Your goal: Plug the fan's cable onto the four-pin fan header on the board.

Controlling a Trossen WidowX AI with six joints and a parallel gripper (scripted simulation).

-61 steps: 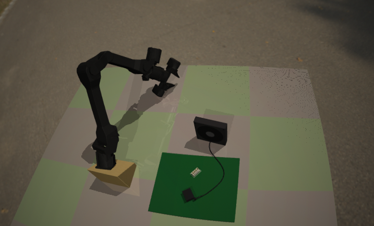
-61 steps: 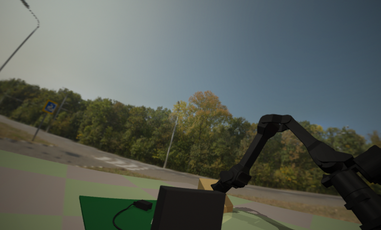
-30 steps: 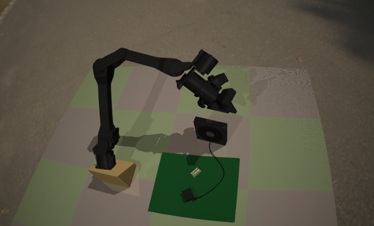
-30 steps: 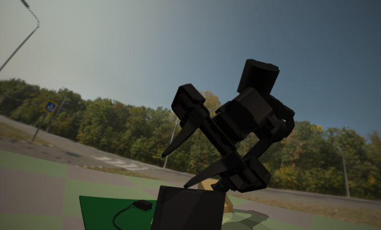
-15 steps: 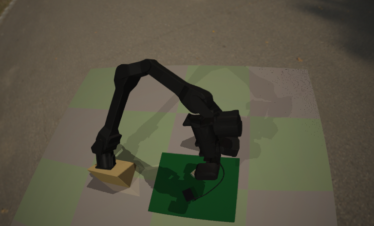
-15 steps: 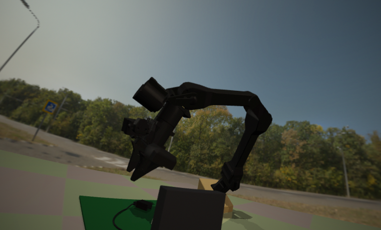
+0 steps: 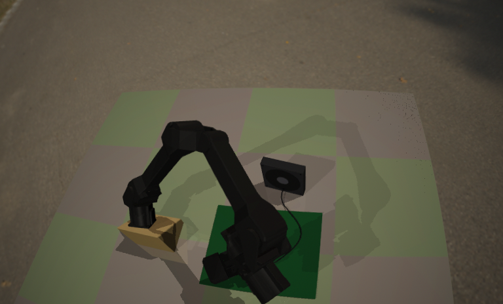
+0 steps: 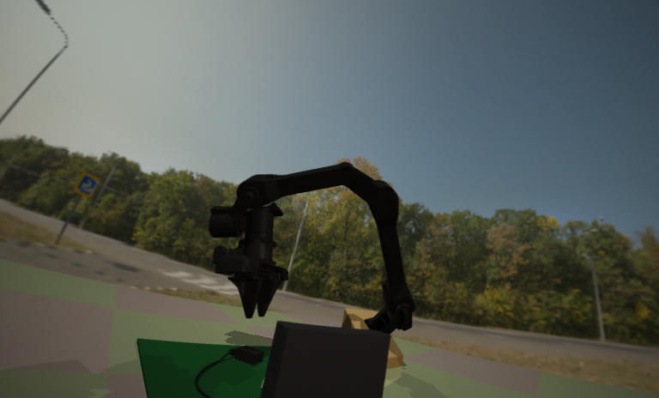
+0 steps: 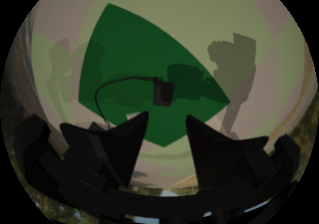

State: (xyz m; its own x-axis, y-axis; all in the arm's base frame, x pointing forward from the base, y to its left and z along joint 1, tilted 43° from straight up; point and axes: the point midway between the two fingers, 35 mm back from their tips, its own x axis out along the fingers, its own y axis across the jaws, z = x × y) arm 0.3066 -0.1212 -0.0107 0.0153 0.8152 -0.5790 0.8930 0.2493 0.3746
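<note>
The black plug is 6 cm below my gripper tip and 1 cm to the left of it. The rest, counted from my gripper tip: green board (9 cm below, 5 cm to the left, 2 cm ahead); then black fan (23 cm to the left, 8 cm ahead, 2 cm below).
</note>
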